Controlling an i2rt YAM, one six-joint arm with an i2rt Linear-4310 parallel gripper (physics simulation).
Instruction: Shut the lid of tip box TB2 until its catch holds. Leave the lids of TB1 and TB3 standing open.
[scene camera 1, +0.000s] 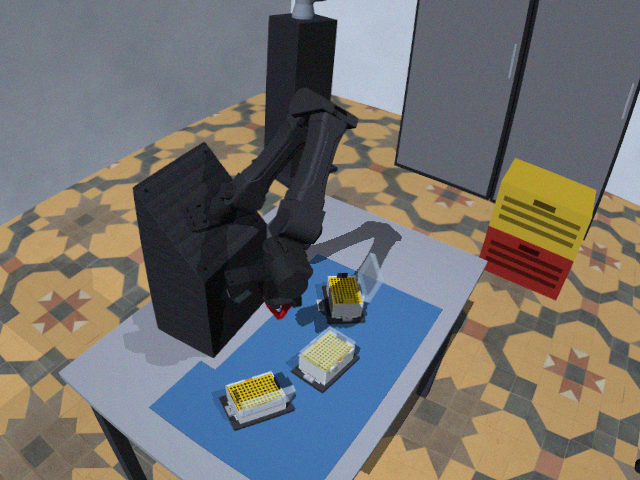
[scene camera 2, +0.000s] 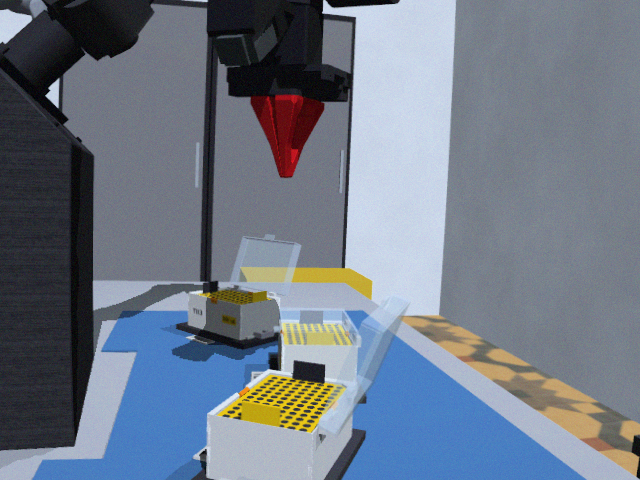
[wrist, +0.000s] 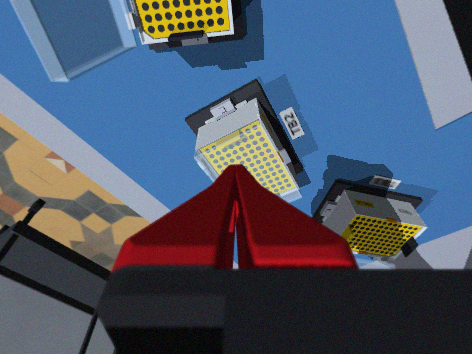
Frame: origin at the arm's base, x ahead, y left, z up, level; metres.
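Seen in the pictures: gripper, fingertip midpoint: (scene camera 1: 279, 318) (scene camera 2: 286, 177) (wrist: 235, 176); arm's base, origin of the base link: (scene camera 1: 216, 210) (scene camera 2: 14, 78).
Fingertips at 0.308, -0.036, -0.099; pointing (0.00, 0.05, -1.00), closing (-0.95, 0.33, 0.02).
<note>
Pixels of each thing's top centre, then the offset from my fingertips to it, as dx, dy, dz. Level surfaces: height alone.
- Tip box TB2, middle of its top: (wrist: 260, 175) (scene camera 2: 306, 318) (scene camera 1: 324, 344) +0.012, +0.135, -0.166
- TB3, middle of its top: (scene camera 2: 228, 292) (wrist: 382, 236) (scene camera 1: 341, 288) -0.129, +0.321, -0.177
- blue mat, its level: dz -0.243
- grey table, its level: dz -0.246
Tip box TB2 (scene camera 1: 326, 360) (scene camera 2: 320, 357) (wrist: 224, 131) stands between the other two boxes. Its clear lid lies down over the yellow rack; whether the catch holds is too small to tell. TB1 (scene camera 1: 256, 404) (scene camera 2: 258, 445) (wrist: 188, 17) has its clear lid (scene camera 2: 381, 338) (wrist: 87, 35) standing open. TB3 (scene camera 1: 345, 308) (scene camera 2: 225, 321) (wrist: 376, 205) also has its lid (scene camera 1: 370, 277) (scene camera 2: 268, 259) standing open. My gripper (scene camera 1: 279, 313) (scene camera 2: 286, 176) (wrist: 235, 176) is shut with nothing between its red fingertips. It hangs well above the boxes, apart from them.
The boxes stand on a blue mat (scene camera 1: 398, 330) (scene camera 2: 444, 413) (wrist: 350, 75) on a grey table (scene camera 1: 444, 258). The arm is mounted on a dark block (scene camera 1: 175, 289) (scene camera 2: 41, 258) at the mat's side. Yellow and red crates (scene camera 1: 537, 227) stand beyond the table.
</note>
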